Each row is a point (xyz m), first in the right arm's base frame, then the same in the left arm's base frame.
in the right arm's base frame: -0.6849 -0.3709 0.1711
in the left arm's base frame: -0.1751 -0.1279 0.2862
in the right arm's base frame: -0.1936 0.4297 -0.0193
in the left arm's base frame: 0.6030 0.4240 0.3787
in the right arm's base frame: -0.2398 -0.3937 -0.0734
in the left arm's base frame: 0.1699 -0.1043 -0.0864
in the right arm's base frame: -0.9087 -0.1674 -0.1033
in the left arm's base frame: -0.3123 0.2568 0.2832
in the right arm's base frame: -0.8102 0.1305 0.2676
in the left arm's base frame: -0.0368 0.1938 0.6783
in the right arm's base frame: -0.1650 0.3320 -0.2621
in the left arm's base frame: 0.5494 0.5078 0.1350
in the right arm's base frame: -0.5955 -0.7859 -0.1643
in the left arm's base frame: -0.3367 -0.2217 -0.2216
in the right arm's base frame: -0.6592 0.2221 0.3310
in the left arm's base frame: 0.1465 0.1749 0.7137
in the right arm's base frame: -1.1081 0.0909 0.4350
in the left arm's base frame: -0.2928 0.1371 0.9009
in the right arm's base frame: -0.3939 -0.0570 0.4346
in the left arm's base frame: 0.2615 -0.1614 0.5328
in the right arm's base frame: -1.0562 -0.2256 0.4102
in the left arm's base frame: -0.3990 -0.0823 0.6911
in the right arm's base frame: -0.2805 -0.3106 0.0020
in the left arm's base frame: 0.1834 -0.0847 0.0305
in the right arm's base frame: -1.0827 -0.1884 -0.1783
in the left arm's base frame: -0.4843 0.3391 0.2866
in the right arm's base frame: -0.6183 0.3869 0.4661
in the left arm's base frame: 0.2777 0.1900 0.8859
